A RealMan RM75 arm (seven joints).
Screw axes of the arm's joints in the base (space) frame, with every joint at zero. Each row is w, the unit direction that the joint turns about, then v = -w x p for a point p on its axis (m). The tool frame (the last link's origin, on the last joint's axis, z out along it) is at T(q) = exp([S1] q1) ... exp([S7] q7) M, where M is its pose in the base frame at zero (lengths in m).
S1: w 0 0 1 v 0 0 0
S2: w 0 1 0 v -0.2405 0 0
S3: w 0 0 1 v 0 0 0
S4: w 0 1 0 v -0.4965 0 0
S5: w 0 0 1 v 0 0 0
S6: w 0 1 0 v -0.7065 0 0
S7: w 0 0 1 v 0 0 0
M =
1 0 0 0
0 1 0 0
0 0 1 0.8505
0 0 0 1
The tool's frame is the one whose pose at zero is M.
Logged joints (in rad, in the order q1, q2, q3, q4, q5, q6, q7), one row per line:
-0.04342, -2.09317, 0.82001, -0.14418, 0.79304, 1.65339, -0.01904
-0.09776, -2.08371, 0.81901, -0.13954, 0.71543, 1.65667, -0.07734
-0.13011, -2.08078, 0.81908, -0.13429, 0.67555, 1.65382, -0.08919
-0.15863, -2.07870, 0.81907, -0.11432, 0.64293, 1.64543, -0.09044
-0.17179, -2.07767, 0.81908, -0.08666, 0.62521, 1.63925, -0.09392
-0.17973, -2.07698, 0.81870, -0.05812, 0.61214, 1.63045, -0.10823
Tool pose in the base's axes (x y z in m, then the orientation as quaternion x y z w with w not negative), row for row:
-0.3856, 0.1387, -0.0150, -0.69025, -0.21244, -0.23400, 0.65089
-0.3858, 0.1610, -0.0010, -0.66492, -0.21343, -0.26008, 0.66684
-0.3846, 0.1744, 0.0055, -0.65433, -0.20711, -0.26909, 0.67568
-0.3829, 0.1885, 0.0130, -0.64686, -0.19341, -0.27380, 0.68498
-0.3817, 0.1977, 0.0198, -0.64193, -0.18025, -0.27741, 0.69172
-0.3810, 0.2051, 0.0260, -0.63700, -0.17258, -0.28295, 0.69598
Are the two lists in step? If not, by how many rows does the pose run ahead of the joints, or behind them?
They are in step.
